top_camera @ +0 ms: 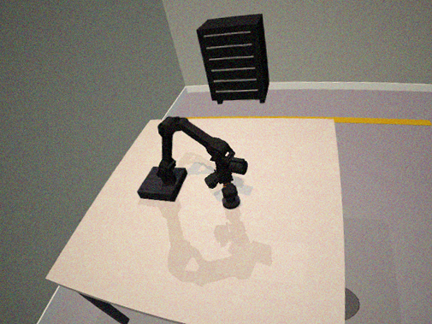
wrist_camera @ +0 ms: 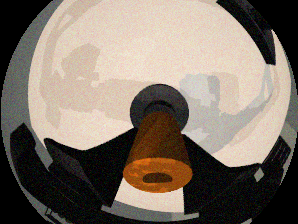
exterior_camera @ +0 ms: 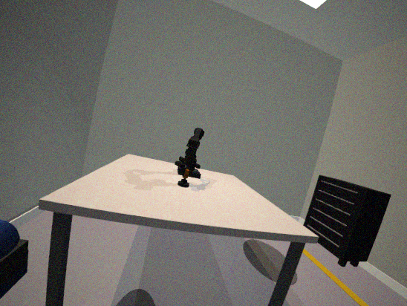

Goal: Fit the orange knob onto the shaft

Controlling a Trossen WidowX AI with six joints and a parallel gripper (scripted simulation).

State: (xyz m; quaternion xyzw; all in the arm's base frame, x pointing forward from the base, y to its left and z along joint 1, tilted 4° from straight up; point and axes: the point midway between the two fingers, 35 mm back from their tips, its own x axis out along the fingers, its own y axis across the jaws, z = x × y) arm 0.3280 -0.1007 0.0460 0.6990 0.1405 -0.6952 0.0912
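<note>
Right now the orange knob is 2 cm above my gripper tip. From my gripper tip the other things lie so: round pedestal (4 cm below).
</note>
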